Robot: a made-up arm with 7 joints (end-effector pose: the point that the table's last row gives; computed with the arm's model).
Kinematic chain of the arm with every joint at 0, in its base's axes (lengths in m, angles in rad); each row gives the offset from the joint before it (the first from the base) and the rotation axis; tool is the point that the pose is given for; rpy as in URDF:
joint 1: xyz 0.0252 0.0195 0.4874 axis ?
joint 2: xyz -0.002 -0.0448 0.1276 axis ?
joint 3: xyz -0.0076 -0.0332 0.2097 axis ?
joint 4: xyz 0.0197 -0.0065 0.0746 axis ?
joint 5: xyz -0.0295 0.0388 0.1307 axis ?
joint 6: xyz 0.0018 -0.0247 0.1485 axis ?
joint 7: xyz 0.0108 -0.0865 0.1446 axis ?
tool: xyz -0.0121 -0.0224 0.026 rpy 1.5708 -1.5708 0
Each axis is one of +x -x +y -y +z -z.
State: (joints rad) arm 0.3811 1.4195 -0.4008 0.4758 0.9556 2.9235 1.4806
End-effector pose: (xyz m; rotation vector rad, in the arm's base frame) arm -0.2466 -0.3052 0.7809 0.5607 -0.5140 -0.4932
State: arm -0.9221 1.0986 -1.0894 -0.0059 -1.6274 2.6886 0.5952
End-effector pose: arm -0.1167 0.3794 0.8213 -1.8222 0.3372 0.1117
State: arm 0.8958 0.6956 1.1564 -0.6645 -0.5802 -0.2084 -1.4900
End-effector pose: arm 0.0364 -0.5578 1.0345 0.0096 1.2968 -2.6987
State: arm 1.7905 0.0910 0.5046 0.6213 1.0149 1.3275 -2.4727
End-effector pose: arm 0.0904 0.1872 1.1880 -0.3278 1.0070 -1.9821
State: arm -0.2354 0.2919 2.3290 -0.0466 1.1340 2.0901 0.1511
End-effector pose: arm -0.0283 0.0954 1.0968 -1.5947 0.0288 0.3880
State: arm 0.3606 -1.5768 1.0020 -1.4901 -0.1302 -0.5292 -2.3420
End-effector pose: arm 0.5014 -0.2565 0.7798 0.6125 0.3261 2.2605
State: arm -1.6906 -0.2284 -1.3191 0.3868 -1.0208 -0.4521 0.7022
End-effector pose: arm -0.1495 -0.0339 1.3295 2.1586 0.8714 2.0154
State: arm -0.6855 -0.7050 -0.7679 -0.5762 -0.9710 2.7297 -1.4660
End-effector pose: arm 0.1604 -0.0112 0.9176 -2.7599 1.1068 0.4730
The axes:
joint 1: +z
joint 2: -y
joint 3: +z
joint 4: +y
joint 5: +z
joint 6: -y
joint 7: +x

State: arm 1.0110 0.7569 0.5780 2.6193 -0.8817 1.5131 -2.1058
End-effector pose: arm -0.0942 0.1675 0.8510 2.3085 -0.7167 -1.8549
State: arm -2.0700 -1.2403 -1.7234 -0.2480 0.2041 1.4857 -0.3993
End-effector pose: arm -0.0556 -0.4649 0.8749 -0.2120 0.4414 -0.3827
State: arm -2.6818 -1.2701 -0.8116 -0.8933 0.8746 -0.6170 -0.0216
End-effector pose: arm -0.4506 -0.3265 0.9452 0.6073 -1.2982 -1.5871
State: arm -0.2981 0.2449 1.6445 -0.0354 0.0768 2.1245 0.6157
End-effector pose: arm -0.0319 -0.1737 1.1074 -0.8160 0.7120 -0.7156
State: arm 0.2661 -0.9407 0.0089 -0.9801 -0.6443 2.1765 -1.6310
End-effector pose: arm 0.0738 -0.0033 0.9495 -1.8755 -1.2591 0.5622
